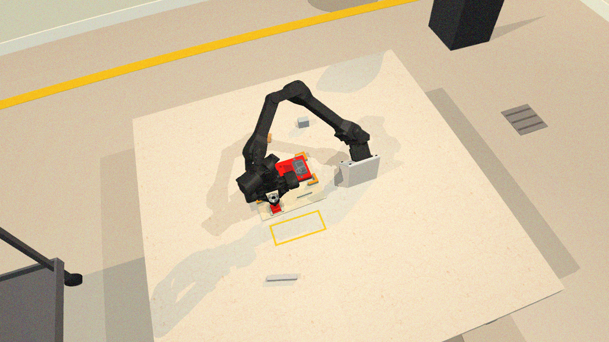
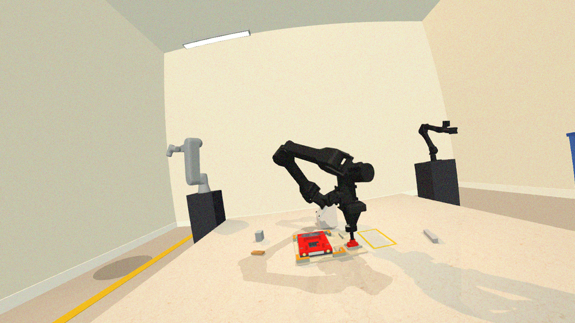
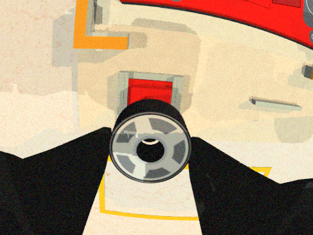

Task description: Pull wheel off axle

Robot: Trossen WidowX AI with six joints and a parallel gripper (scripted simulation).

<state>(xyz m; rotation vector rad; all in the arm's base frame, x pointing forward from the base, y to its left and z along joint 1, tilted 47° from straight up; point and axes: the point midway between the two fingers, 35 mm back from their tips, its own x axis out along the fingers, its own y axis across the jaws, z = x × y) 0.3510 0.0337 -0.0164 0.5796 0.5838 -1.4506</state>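
Now: the pale fixture board 50 mm behind my gripper tip, 100 mm to the right of it and 60 mm below it. Round my gripper tip: orange chip (60 mm behind, 340 mm to the right, 70 mm below); grey bar (50 mm ahead, 260 mm to the left, 60 mm below); grey cube (220 mm behind, 360 mm to the right, 50 mm below).
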